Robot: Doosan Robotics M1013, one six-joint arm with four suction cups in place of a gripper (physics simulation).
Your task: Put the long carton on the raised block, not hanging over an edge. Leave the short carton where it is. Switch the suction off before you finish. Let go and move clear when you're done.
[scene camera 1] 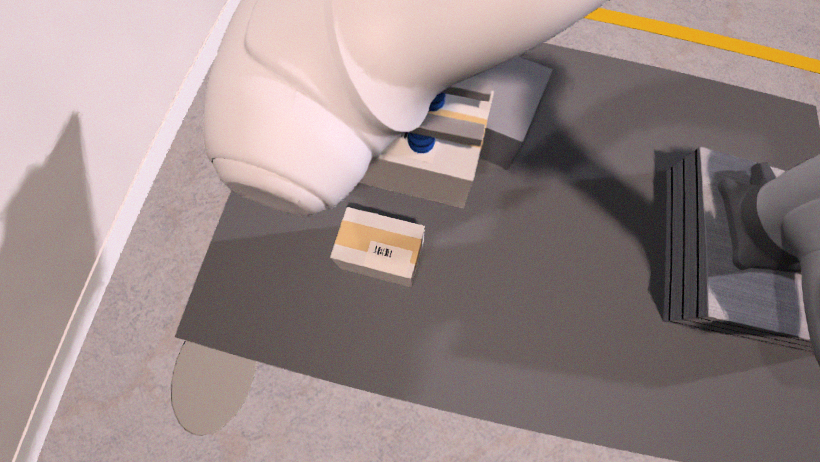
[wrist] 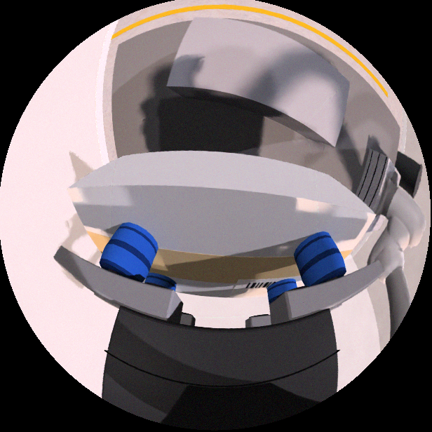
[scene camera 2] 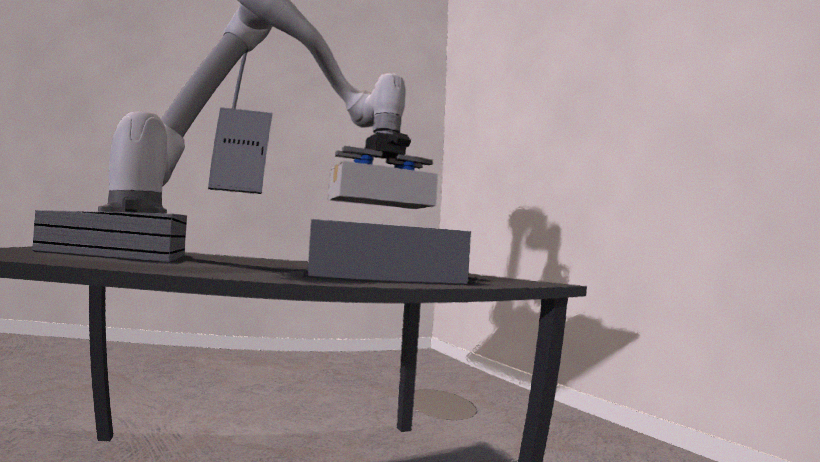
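Seen in the pictures: arm's base, origin of the base link: [scene camera 1: 765, 228] [scene camera 2: 134, 213].
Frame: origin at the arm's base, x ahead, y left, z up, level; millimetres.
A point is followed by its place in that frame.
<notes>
The long carton [scene camera 1: 453, 160] {x 635, y 31, z 197 mm} [scene camera 2: 387, 186] {x 722, y -111, z 137 mm} [wrist: 220, 217], white with an orange tape band, hangs roughly level under my suction gripper [scene camera 2: 385, 162] {x 746, y -36, z 184 mm} [wrist: 223, 270]. The blue cups touch its top face, so the gripper is shut on it. In the scene camera 2 view its underside is above the top of the grey raised block [scene camera 1: 519, 91] {x 496, y -248, z 8 mm} [scene camera 2: 390, 252] {x 590, y -374, z -50 mm} [wrist: 225, 55]. In the wrist view the block lies beyond the carton's far side. The short carton [scene camera 1: 355, 232] {x 793, y 84, z -11 mm} lies on the table on the near side of the long one in the scene camera 1 view; it does not show in the scene camera 2 view.
The arm's base stands on a stack of grey plates [scene camera 1: 682, 235] {x 137, y 11, z -56 mm} [scene camera 2: 109, 235] {x -42, y -148, z -62 mm} [wrist: 370, 172] on the dark table [scene camera 1: 516, 344] {x 464, y 252, z -112 mm} [scene camera 2: 258, 286] {x 273, y -499, z -119 mm}. A grey box [scene camera 2: 239, 150] with small slots shows behind the arm. A pale wall [scene camera 2: 659, 143] rises beyond the table's end.
</notes>
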